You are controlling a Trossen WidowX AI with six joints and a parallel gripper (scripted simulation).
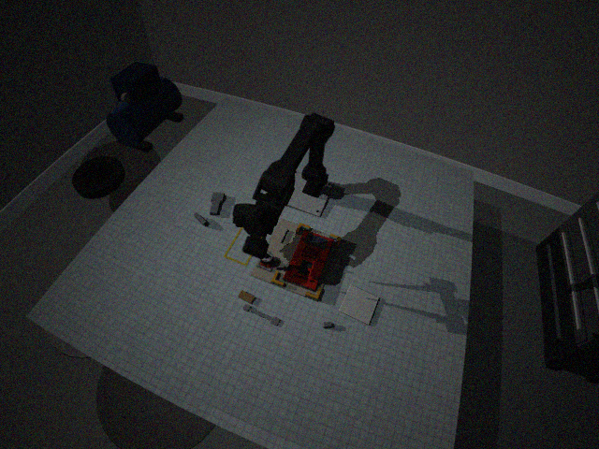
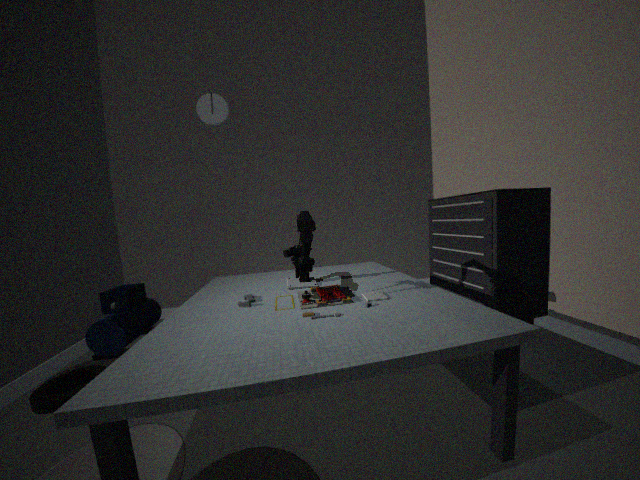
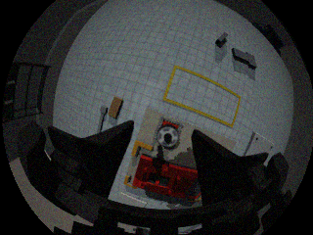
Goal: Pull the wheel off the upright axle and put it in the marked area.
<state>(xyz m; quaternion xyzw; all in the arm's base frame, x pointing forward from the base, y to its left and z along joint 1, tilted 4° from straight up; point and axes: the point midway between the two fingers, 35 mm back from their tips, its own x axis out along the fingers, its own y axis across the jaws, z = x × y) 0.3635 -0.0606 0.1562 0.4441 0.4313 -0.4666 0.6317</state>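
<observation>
My gripper tip is now 9 cm above the wheel, 3 cm to the right of it and 1 cm past it. From my gripper tip the other things lie so: grey bar tool: 15 cm ahead, 12 cm below, 8 cm to the left; white plate: 35 cm to the left, 12 cm below, 1 cm ahead.
</observation>
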